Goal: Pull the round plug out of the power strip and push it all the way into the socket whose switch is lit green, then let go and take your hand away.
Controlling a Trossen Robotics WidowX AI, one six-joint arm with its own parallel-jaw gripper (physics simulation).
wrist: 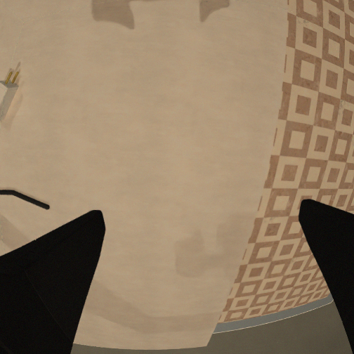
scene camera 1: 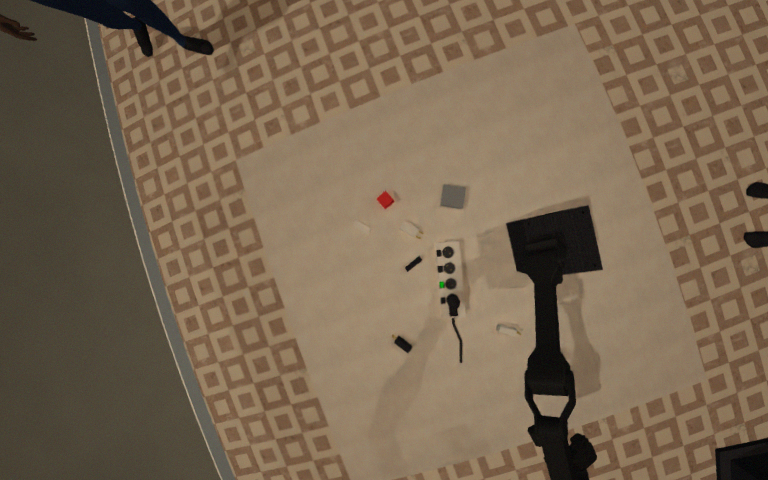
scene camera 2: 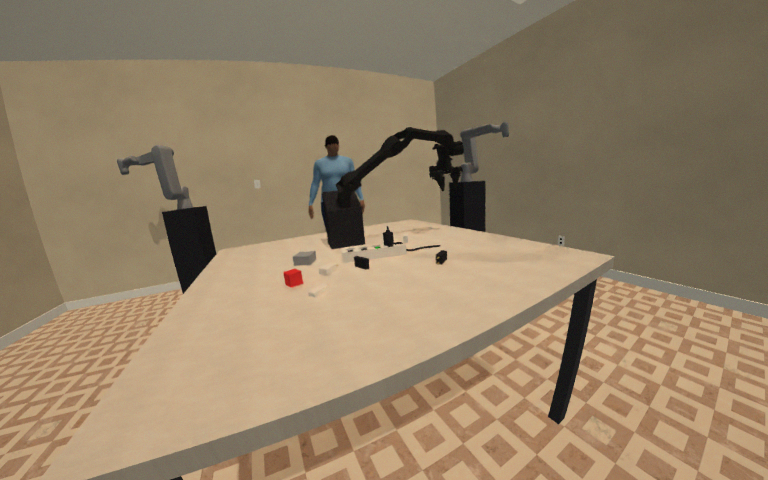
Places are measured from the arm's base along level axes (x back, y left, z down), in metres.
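Where they show: gripper, fingertip midpoint: (scene camera 2: 449,189); arm's base, link origin: (scene camera 1: 549,247) (scene camera 2: 343,202).
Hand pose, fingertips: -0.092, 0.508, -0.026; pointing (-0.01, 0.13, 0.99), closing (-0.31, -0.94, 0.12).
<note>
Things, the pixels of their centre, and the offset from my fingertips, as dx, dy, dz. "spot": a spot on its surface instead.
- white power strip, body centre: (scene camera 1: 450,279) (scene camera 2: 373,251) -0.165, -0.443, +0.208
- round black plug, body centre: (scene camera 1: 452,300) (scene camera 2: 388,241) -0.170, -0.380, +0.178
- socket, surface spot: (scene camera 1: 450,283) spot: -0.167, -0.430, +0.206
- red cube, body centre: (scene camera 2: 293,277) (scene camera 1: 385,200) -0.330, -0.736, +0.209
- grey block, body centre: (scene camera 1: 452,196) (scene camera 2: 304,258) -0.111, -0.707, +0.211
- black adapter, body centre: (scene camera 2: 440,257) (scene camera 1: 400,342) -0.360, -0.257, +0.213
- small black block, body centre: (scene camera 1: 413,263) (scene camera 2: 361,262) -0.275, -0.512, +0.212
A white power strip (scene camera 1: 459,271) (scene camera 2: 373,254) lies on the table with a row of round sockets. The round black plug (scene camera 1: 453,304) (scene camera 2: 387,237) stands upright in the end socket, and its black cord (scene camera 1: 460,342) (scene camera 2: 424,247) (wrist: 25,198) trails away over the table. The switch lit green (scene camera 1: 441,284) (scene camera 2: 377,247) belongs to the socket (scene camera 1: 450,283) right beside the plug, and that socket is empty. My gripper (scene camera 2: 449,183) (wrist: 205,216) is open and empty, high above the table and well away from the strip; in scene camera 1 its fingers do not show.
A red cube (scene camera 1: 385,199) (scene camera 2: 293,277), a grey block (scene camera 1: 453,196) (scene camera 2: 304,258), a black adapter (scene camera 1: 402,343) (scene camera 2: 441,256), a small black block (scene camera 1: 413,263) (scene camera 2: 361,262) and white adapters (scene camera 1: 411,229) (scene camera 1: 508,329) (wrist: 9,100) lie around the strip. The arm's black base plate (scene camera 1: 586,237) stands beside it.
</note>
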